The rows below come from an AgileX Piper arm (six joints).
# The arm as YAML. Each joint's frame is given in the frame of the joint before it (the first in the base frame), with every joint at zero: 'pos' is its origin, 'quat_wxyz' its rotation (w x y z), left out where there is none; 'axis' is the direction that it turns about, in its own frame. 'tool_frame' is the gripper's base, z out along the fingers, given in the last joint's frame.
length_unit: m
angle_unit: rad
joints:
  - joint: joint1
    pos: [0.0, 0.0, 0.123]
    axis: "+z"
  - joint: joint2
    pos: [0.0, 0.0, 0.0]
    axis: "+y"
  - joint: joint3
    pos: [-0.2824, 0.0, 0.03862]
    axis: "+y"
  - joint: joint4
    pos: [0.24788, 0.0, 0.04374]
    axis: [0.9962, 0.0, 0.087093]
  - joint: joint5
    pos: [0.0, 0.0, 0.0]
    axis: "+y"
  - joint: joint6
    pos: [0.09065, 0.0, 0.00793]
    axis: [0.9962, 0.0, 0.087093]
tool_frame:
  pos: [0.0, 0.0, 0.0]
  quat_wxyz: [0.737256, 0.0, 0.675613, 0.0]
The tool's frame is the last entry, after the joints.
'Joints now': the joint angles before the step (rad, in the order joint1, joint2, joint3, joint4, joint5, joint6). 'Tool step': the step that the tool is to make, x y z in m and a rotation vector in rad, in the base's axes. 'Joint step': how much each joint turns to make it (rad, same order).
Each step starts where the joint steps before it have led.
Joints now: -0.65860 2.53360 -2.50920 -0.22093 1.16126 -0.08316
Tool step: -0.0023 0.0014 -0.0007 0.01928 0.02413 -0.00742
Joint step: -0.00008 0.00003 -0.00226 0.00004 0.03391 -0.00009
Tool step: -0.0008 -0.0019 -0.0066 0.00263 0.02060 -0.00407
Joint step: -0.00196 0.01267 -0.00105 -0.01067 0.00644 0.00004
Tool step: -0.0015 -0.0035 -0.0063 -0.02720 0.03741 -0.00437
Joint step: 0.00010 0.01306 0.00070 -0.04558 -0.00027 0.00274
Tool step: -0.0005 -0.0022 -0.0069 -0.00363 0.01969 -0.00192
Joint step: -0.00152 0.01388 -0.00106 -0.01487 0.00044 -0.00025
